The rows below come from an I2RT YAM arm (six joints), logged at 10 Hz.
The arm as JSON. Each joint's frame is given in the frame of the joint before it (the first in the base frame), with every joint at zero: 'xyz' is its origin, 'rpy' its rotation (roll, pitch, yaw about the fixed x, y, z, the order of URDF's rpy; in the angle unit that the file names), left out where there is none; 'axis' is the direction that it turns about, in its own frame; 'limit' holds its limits. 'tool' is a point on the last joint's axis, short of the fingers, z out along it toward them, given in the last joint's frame.
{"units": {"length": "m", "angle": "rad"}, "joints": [
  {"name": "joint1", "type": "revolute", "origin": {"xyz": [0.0, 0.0, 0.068]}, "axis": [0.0, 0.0, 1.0], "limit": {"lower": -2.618, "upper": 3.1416}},
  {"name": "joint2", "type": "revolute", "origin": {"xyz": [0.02, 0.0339, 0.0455], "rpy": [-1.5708, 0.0, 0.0]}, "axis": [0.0, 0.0, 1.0], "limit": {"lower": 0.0, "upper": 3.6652}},
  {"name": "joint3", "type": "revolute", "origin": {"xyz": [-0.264, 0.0, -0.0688], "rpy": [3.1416, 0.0, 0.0]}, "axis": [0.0, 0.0, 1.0], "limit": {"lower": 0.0, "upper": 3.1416}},
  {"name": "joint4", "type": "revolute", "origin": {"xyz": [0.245, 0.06, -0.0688]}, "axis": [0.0, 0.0, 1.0], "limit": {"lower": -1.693, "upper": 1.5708}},
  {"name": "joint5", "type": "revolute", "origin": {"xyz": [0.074, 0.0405, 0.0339], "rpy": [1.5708, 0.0, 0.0]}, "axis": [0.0, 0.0, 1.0], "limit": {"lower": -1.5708, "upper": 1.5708}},
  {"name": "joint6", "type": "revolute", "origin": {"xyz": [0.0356, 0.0, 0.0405], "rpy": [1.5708, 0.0, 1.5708]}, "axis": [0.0, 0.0, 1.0], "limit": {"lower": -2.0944, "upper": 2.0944}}
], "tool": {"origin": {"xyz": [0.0, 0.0, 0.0], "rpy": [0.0, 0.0, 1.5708]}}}
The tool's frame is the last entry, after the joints.
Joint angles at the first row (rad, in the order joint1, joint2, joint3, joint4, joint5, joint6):
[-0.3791, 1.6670, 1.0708, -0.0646, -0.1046, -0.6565]
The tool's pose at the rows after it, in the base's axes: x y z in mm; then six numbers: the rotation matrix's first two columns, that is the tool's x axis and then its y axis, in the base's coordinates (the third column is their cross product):
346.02, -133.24, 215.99, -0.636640, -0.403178, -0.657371, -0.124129, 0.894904, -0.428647
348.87, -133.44, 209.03, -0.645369, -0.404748, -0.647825, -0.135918, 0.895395, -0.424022
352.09, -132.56, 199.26, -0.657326, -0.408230, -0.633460, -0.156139, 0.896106, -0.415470
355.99, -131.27, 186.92, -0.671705, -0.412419, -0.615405, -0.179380, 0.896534, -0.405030
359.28, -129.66, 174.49, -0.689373, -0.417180, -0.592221, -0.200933, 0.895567, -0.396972
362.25, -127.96, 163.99, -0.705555, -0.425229, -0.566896, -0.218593, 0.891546, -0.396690
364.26, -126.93, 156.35, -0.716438, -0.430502, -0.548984, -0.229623, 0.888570, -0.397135
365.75, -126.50, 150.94, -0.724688, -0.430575, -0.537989, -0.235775, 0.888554, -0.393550
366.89, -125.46, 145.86, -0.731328, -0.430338, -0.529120, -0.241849, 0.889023, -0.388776
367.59, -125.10, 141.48, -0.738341, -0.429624, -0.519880, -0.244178, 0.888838, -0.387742
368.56, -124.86, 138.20, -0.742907, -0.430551, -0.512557, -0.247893, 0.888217, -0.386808
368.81, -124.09, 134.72, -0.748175, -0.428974, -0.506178, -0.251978, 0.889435, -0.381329
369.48, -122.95, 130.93, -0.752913, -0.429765, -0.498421, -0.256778, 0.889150, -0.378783
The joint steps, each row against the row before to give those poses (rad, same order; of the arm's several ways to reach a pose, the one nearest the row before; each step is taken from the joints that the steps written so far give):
[0.0017, 0.0183, 0.0027, 0.0038, 0.0018, -0.0029]
[0.0023, 0.0223, 0.0018, 0.0035, -0.0001, -0.0047]
[0.0052, 0.0281, 0.0002, 0.0015, -0.0014, -0.0068]
[0.0069, 0.0358, 0.0006, 0.0036, 0.0000, -0.0074]
[0.0076, 0.0351, 0.0008, 0.0001, 0.0070, -0.0084]
[0.0082, 0.0308, 0.0024, -0.0001, 0.0145, -0.0106]
[0.0053, 0.0225, 0.0015, 0.0021, 0.0111, -0.0069]
[0.0028, 0.0169, 0.0030, -0.0005, 0.0056, -0.0014]
[0.0039, 0.0146, 0.0007, 0.0007, 0.0039, 0.0004]
[0.0021, 0.0123, 0.0000, 0.0022, 0.0072, -0.0003]
[0.0018, 0.0107, 0.0024, 0.0001, 0.0043, -0.0016]
[0.0023, 0.0089, -0.0003, -0.0016, 0.0016, 0.0015]
[0.0037, 0.0104, 0.0000, 0.0006, 0.0044, 0.0000]

